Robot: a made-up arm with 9 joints. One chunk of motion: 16 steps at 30 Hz.
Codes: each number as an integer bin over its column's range. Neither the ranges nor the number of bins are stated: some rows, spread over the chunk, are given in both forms.
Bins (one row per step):
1: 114 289 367 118 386 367 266 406 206
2: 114 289 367 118 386 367 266 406 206
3: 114 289 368 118 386 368 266 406 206
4: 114 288 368 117 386 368 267 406 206
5: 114 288 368 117 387 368 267 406 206
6: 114 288 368 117 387 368 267 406 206
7: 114 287 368 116 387 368 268 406 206
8: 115 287 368 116 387 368 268 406 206
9: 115 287 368 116 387 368 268 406 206
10: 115 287 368 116 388 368 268 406 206
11: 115 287 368 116 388 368 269 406 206
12: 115 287 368 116 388 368 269 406 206
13: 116 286 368 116 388 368 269 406 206
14: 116 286 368 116 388 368 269 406 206
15: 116 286 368 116 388 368 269 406 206
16: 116 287 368 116 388 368 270 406 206
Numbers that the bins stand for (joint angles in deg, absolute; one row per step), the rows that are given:
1: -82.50 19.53 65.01 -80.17 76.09 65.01 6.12 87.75 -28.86
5: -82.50 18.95 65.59 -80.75 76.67 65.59 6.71 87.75 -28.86
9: -81.92 18.37 65.59 -81.34 76.67 65.59 7.29 87.75 -28.86
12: -81.92 18.37 65.59 -81.34 77.25 65.59 7.87 87.75 -28.86
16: -81.34 18.37 65.59 -81.34 77.25 65.59 8.45 87.75 -28.86
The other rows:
2: -82.50 19.53 65.01 -80.17 76.09 65.01 6.12 87.75 -28.86
3: -82.50 19.53 65.59 -80.17 76.09 65.59 6.12 87.75 -28.86
4: -82.50 18.95 65.59 -80.75 76.09 65.59 6.71 87.75 -28.86
6: -82.50 18.95 65.59 -80.75 76.67 65.59 6.71 87.75 -28.86
7: -82.50 18.37 65.59 -81.34 76.67 65.59 7.29 87.75 -28.86
8: -81.92 18.37 65.59 -81.34 76.67 65.59 7.29 87.75 -28.86
10: -81.92 18.37 65.59 -81.34 77.25 65.59 7.29 87.75 -28.86
11: -81.92 18.37 65.59 -81.34 77.25 65.59 7.87 87.75 -28.86
13: -81.34 17.78 65.59 -81.34 77.25 65.59 7.87 87.75 -28.86
14: -81.34 17.78 65.59 -81.34 77.25 65.59 7.87 87.75 -28.86
15: -81.34 17.78 65.59 -81.34 77.25 65.59 7.87 87.75 -28.86

